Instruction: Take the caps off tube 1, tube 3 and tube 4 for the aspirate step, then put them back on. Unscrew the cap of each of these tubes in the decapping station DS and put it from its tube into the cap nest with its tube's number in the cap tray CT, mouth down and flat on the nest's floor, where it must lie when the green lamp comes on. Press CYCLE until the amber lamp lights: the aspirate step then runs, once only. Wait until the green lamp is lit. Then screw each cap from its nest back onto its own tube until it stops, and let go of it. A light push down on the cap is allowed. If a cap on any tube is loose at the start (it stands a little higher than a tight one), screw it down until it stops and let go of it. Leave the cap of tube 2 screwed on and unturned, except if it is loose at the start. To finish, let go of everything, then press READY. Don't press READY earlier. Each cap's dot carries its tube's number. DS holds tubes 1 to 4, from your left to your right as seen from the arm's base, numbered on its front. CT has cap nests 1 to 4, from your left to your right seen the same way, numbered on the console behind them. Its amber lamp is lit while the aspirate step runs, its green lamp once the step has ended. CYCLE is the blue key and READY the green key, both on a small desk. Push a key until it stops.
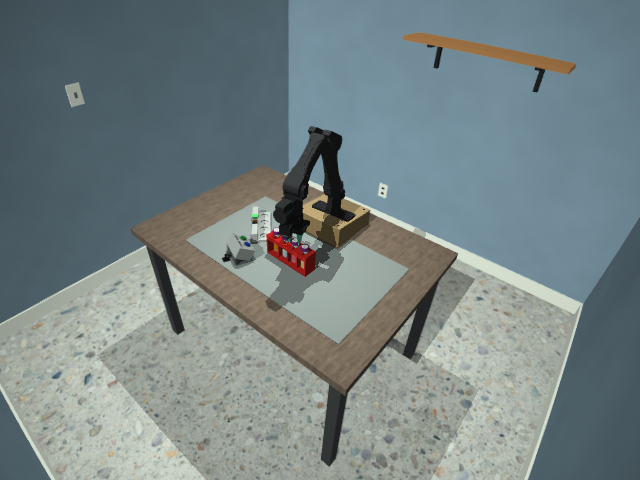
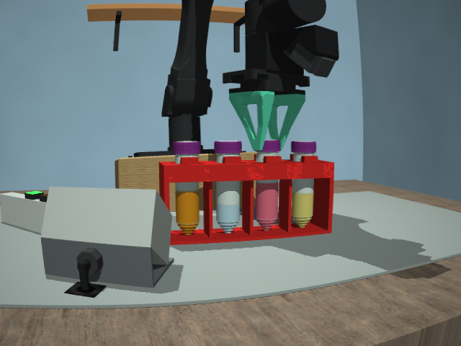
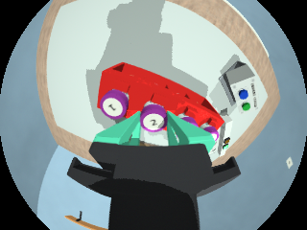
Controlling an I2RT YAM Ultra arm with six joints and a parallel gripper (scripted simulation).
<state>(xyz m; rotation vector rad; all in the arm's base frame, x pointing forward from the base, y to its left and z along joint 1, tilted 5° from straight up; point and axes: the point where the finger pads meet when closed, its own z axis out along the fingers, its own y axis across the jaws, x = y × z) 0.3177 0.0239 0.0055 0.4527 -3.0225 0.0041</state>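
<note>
My hand is 230 mm to the left of the green key, 60 mm short of it and 50 mm above it. Round my hand: grey key desk (210 mm to the right, 90 mm ahead, 60 mm below); blue key (190 mm to the right, 80 mm ahead, 50 mm below).
</note>
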